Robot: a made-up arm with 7 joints. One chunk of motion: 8 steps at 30 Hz.
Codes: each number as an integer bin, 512 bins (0 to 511) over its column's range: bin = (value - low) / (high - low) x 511, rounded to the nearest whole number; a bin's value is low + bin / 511 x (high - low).
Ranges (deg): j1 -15..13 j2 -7..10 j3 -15..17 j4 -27..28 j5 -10..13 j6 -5..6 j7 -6..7
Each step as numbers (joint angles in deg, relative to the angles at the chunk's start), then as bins.
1 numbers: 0.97 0.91 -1.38 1.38 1.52 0.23 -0.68
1 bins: 291 238 217 264 256 243 209
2 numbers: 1.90 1.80 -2.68 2.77 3.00 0.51 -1.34
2 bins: 308 265 197 277 289 256 183
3 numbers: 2.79 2.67 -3.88 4.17 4.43 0.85 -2.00
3 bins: 325 291 178 290 321 272 157
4 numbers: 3.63 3.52 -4.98 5.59 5.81 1.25 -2.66
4 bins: 340 316 160 303 351 290 131
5 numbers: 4.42 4.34 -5.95 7.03 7.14 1.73 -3.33
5 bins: 354 341 145 316 381 313 105
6 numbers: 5.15 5.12 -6.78 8.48 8.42 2.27 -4.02
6 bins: 368 364 131 330 409 338 78
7 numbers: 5.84 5.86 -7.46 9.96 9.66 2.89 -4.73
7 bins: 380 387 120 343 437 367 50
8 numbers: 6.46 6.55 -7.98 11.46 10.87 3.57 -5.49
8 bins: 392 407 112 357 464 398 20
